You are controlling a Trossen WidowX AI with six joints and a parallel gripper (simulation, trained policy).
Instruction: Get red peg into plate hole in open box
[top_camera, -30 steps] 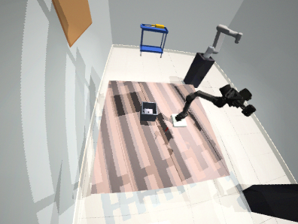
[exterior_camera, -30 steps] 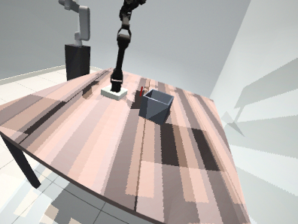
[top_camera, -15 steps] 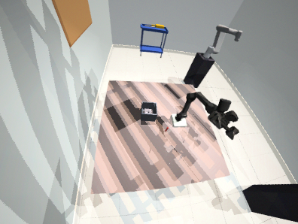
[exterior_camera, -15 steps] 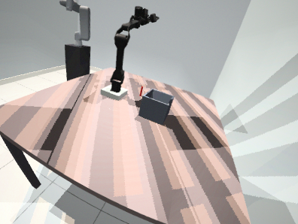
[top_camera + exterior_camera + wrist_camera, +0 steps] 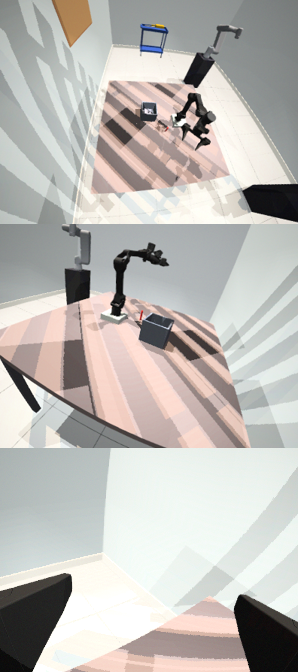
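The red peg lies 410 mm below my gripper tip, 280 mm to the right of it and 70 mm behind it. The rest, counted from my gripper tip: pale plate: 500 mm to the right, 400 mm below, 80 mm ahead.
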